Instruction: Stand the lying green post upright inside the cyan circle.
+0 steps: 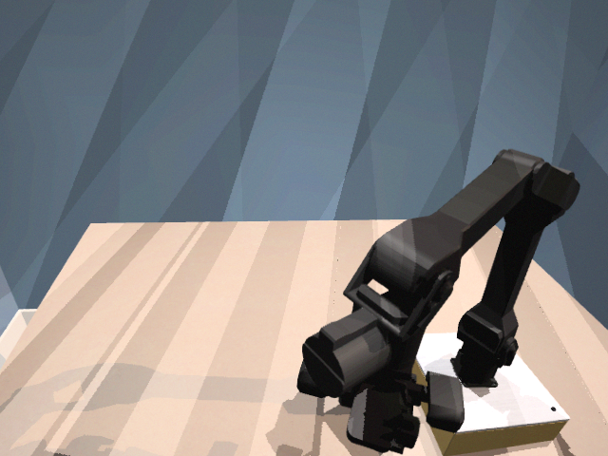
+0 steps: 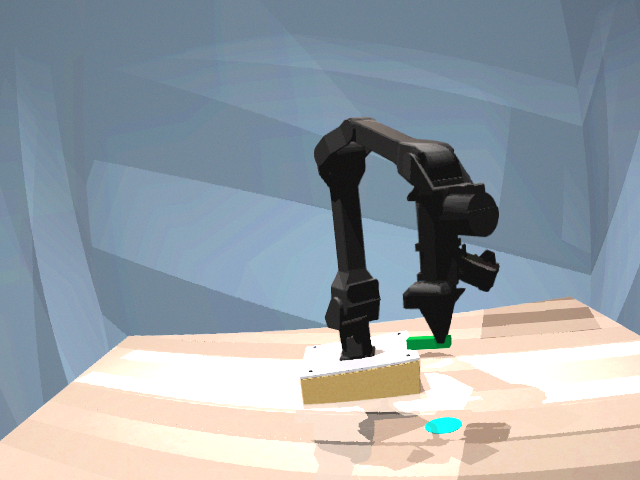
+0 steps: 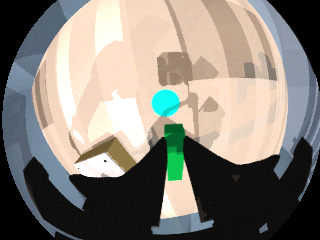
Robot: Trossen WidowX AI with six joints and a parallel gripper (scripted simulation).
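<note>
The cyan circle lies 15 cm below my gripper tip. Also, from my gripper tip: green post (1 cm behind, 2 cm to the right).
</note>
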